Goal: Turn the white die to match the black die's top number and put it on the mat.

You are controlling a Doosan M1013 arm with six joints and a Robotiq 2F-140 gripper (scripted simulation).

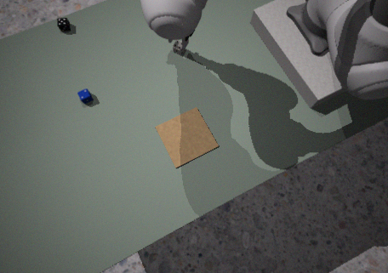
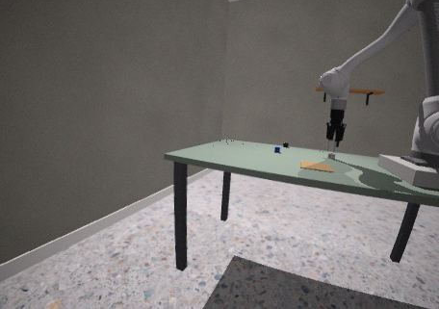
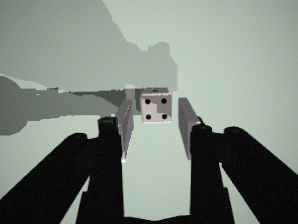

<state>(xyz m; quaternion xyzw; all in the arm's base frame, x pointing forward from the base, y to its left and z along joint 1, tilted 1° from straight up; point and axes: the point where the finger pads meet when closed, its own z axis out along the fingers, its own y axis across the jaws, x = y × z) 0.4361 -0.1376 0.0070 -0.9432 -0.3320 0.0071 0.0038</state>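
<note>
Now: hand 6 cm above the white die. Round my hand: brown mat (28 cm to the left, 10 cm ahead, 7 cm below); then blue die (33 cm ahead, 6 cm below, 4 cm to the left); then black die (31 cm ahead, 23 cm to the right, 6 cm below).
</note>
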